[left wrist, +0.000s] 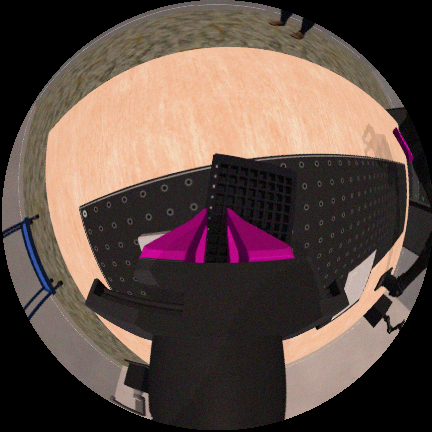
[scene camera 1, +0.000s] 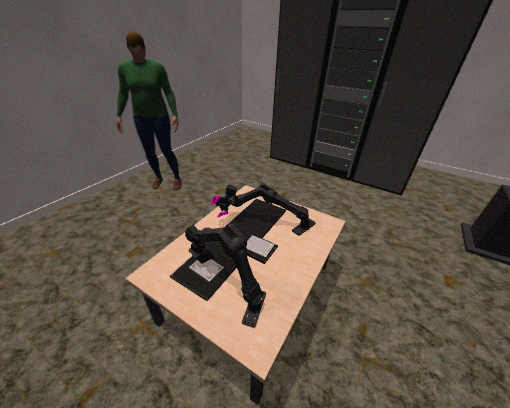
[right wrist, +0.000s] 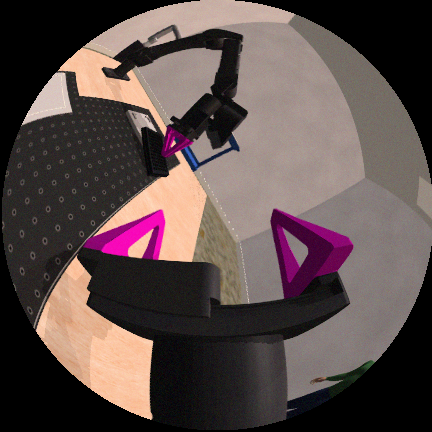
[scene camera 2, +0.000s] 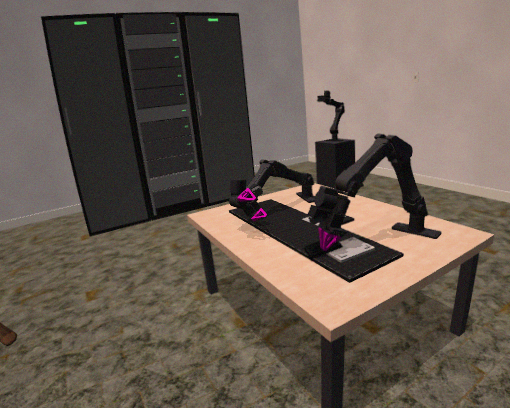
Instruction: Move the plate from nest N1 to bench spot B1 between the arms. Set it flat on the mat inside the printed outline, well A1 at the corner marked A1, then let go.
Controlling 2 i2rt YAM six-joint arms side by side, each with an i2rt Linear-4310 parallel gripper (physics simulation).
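Places are measured from the left arm's base along level axes (x ahead, y left, z up), in centimetres.
Pixels of known places: left gripper, between the fingertips: [left wrist: 216, 214] [scene camera 1: 197, 255] [right wrist: 163, 155] [scene camera 2: 323, 249]; right gripper, between the fingertips: [scene camera 1: 214, 211] [right wrist: 217, 214] [scene camera 2: 260, 207]; left arm's base, origin of its link: [scene camera 1: 254, 307] [right wrist: 115, 74] [scene camera 2: 415, 231]; right arm's base, origin of its link: [left wrist: 383, 277] [scene camera 1: 303, 227] [scene camera 2: 307, 197].
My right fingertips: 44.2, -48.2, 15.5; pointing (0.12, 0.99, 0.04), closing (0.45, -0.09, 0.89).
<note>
Ahead of a thing's pixels: the offset from my right fingertips to its top centre, as dx, dy, dz. Level surfaces: height alone.
The black well plate @(-4.6, +27.4, -10.1) [left wrist: 265, 197] [right wrist: 154, 152] is between the magenta fingers of my left gripper [left wrist: 216, 214] [scene camera 2: 328, 244], which is shut on it near one edge. The plate appears tilted, well face visible in the left wrist view; whether it touches the nest is hidden. The pale grey nest @(-10.5, +34.8, -12.4) [scene camera 1: 210, 270] [scene camera 2: 354, 248] [right wrist: 140, 119] is beside the plate on the black perforated board. The pale bench mat @(dz -14.0) [scene camera 1: 261, 246] [left wrist: 359, 277] [right wrist: 47, 100] lies between the arms; its corner marks are too small to read. My right gripper [scene camera 1: 219, 207] [scene camera 2: 253, 205] [right wrist: 217, 214] is open and empty, away from the plate.
The black perforated board @(dz -14.2) [scene camera 1: 260, 212] [scene camera 2: 285, 225] [left wrist: 345, 210] [right wrist: 75, 155] runs along the wooden table @(dz -15.5) [scene camera 1: 295, 270] [scene camera 2: 280, 272]. The right arm's forearm [scene camera 1: 285, 201] reaches over the board's far part in scene camera 1. A person [scene camera 1: 145, 90] stands beyond the table.
</note>
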